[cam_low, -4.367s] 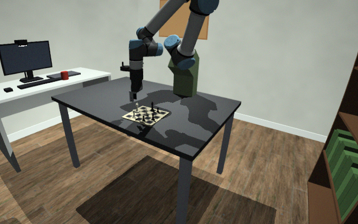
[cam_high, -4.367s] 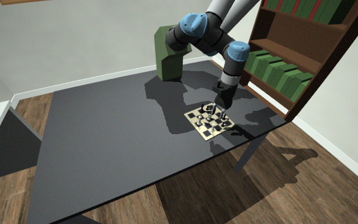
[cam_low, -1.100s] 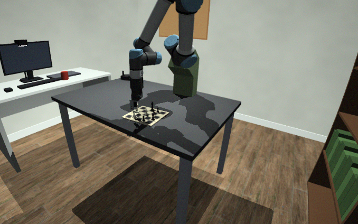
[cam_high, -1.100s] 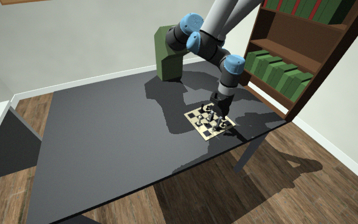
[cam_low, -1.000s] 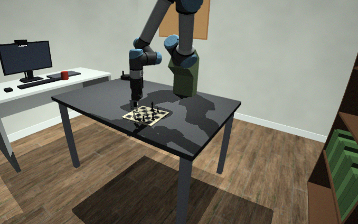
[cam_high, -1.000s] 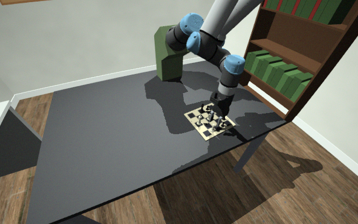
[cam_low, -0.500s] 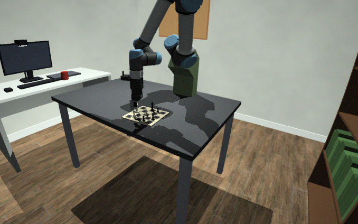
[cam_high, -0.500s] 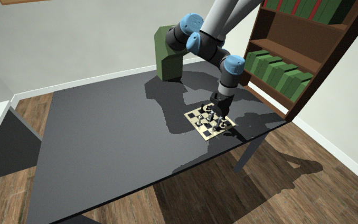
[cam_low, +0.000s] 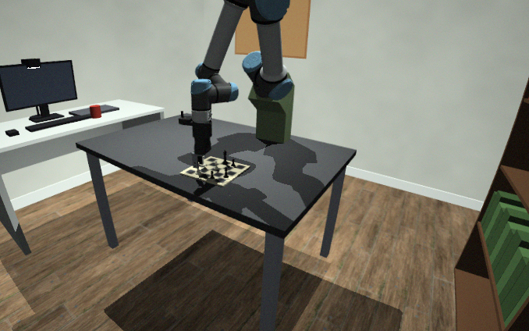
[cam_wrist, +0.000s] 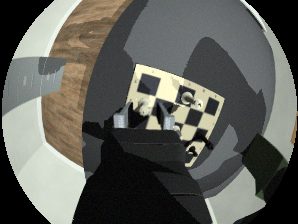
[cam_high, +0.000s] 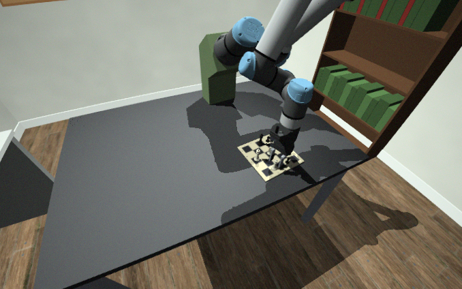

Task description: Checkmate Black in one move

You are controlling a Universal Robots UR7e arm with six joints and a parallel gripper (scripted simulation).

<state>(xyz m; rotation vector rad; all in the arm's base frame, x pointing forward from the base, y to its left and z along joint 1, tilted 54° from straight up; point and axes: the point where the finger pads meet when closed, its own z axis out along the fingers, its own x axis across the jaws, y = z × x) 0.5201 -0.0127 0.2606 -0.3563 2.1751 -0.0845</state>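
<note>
Now: the white piece 7 cm behind my hand, 5 cm to the right of it and 2 cm below it. The rest, counted from my hand: chessboard 8 cm behind, 6 cm below, 3 cm to the left; then black piece 15 cm behind, 2 cm below, 1 cm to the left.
</note>
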